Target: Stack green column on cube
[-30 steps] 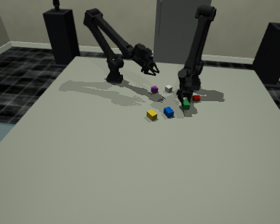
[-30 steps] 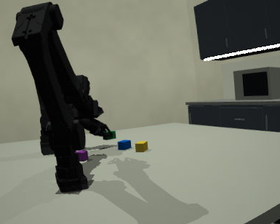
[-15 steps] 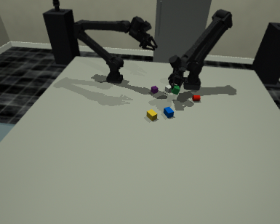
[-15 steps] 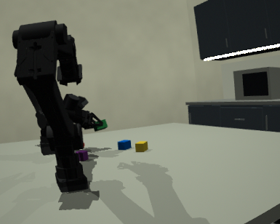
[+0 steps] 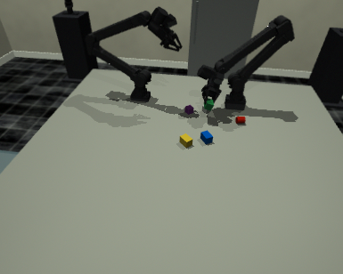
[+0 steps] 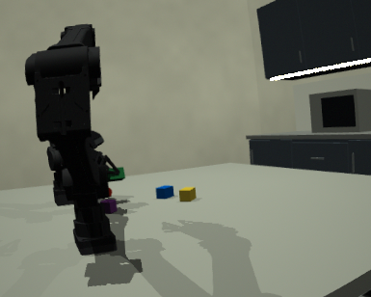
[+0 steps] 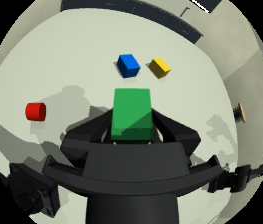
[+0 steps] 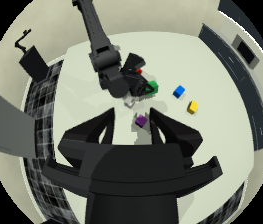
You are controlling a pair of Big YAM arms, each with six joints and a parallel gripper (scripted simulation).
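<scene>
My left hand is 9 cm past the white cube, 1 cm to the left of it and 9 cm above it. Also, from my left hand: green column: right at my left hand; then purple cube: 6 cm behind, 11 cm to the right, 9 cm below; then blue block: 19 cm ahead, 9 cm below.
</scene>
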